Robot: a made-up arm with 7 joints.
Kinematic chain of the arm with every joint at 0, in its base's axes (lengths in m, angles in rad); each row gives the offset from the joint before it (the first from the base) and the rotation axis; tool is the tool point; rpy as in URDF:
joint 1: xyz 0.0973 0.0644 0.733 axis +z
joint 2: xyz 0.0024 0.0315 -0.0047 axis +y
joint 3: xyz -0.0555 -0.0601 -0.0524 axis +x
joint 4: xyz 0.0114 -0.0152 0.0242 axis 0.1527 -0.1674 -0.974
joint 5: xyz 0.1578 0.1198 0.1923 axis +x
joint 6: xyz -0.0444 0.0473 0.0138 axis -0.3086 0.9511 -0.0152
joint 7: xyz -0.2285 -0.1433 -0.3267 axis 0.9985 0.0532 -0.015
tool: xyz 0.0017 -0.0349 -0.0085 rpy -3.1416 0 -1.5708
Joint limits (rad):
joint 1: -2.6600..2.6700
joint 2: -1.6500..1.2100
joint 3: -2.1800..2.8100
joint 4: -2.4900..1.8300
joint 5: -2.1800..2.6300
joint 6: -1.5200..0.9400
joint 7: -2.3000..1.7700
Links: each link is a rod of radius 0.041 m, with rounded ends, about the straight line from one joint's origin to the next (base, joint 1, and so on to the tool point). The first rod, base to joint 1, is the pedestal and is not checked.
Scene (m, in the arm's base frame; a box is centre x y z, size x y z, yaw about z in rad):
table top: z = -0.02
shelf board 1: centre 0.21 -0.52 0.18 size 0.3 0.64 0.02 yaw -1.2
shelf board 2: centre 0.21 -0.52 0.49 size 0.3 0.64 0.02 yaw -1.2
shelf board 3: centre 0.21 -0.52 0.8 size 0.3 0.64 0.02 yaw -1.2
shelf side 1: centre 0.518 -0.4 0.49 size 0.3 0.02 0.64 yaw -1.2
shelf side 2: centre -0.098 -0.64 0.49 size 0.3 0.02 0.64 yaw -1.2
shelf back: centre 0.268 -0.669 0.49 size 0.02 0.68 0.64 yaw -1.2
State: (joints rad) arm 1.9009 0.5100 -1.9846 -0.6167 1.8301 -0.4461 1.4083
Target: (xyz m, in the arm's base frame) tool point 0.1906 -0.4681 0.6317
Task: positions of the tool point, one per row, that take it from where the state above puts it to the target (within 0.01 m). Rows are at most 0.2 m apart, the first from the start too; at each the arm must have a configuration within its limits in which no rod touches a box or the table.
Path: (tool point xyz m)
1: 0.2287 -0.3514 0.3265
2: 0.1957 -0.2492 0.3412
3: 0.2016 -0.2723 0.4908
4: 0.1139 -0.2709 0.6317
5: 0.1633 -0.3237 0.6150
6: 0.1873 -0.3921 0.6114
7: 0.1906 -0.4681 0.6317

